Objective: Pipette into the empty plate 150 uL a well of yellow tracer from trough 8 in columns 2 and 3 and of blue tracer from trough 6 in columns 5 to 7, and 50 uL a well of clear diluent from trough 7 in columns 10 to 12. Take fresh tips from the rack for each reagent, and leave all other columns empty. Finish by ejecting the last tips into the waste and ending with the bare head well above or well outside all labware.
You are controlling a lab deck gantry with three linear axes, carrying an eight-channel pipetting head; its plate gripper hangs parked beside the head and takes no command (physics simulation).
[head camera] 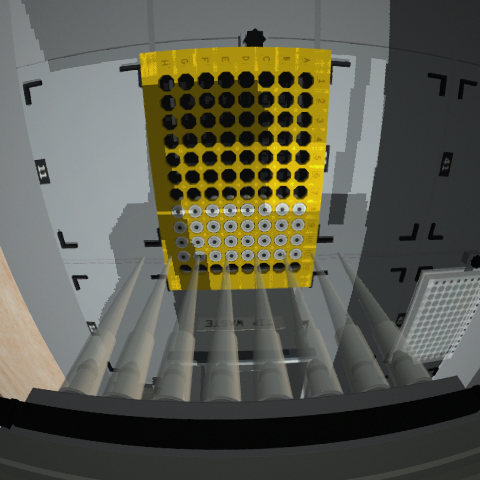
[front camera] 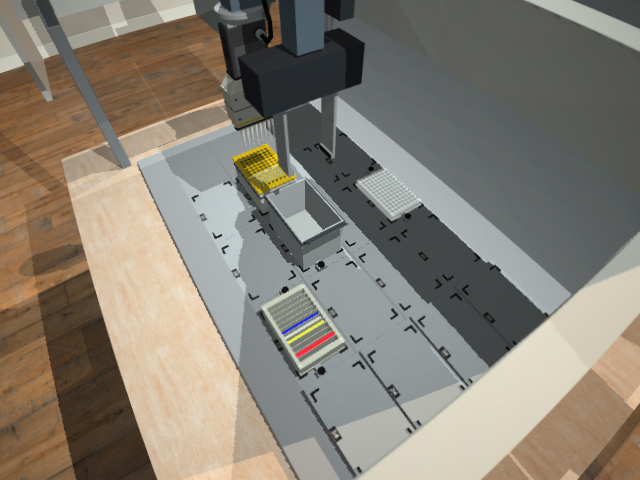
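The pipetting head (front camera: 242, 105) carries eight pale tips (front camera: 256, 134) (head camera: 227, 325), hanging above the yellow tip rack (front camera: 238, 166) (head camera: 234, 282). Any liquid in them cannot be made out. Rack rows 1 to 7 and 12 show empty holes; rows 8 to 11 hold tips. The reservoir (front camera: 273, 321) shows a blue trough (front camera: 299, 323), a whitish trough, a yellow trough (front camera: 306, 332) and a red trough (front camera: 315, 345). The pale plate (front camera: 390, 193) (head camera: 440, 315) shows no coloured wells. The parked plate gripper (front camera: 309, 164) is open, its fingers apart with nothing between.
The grey tip waste bin (front camera: 321, 250) stands between the tip rack and the reservoir. In the head camera its label (head camera: 245, 323) shows behind the tips. A wooden edge (front camera: 111, 289) (head camera: 25, 345) runs along the deck's left side, and a grey wall (front camera: 465, 134) rises beyond the plate.
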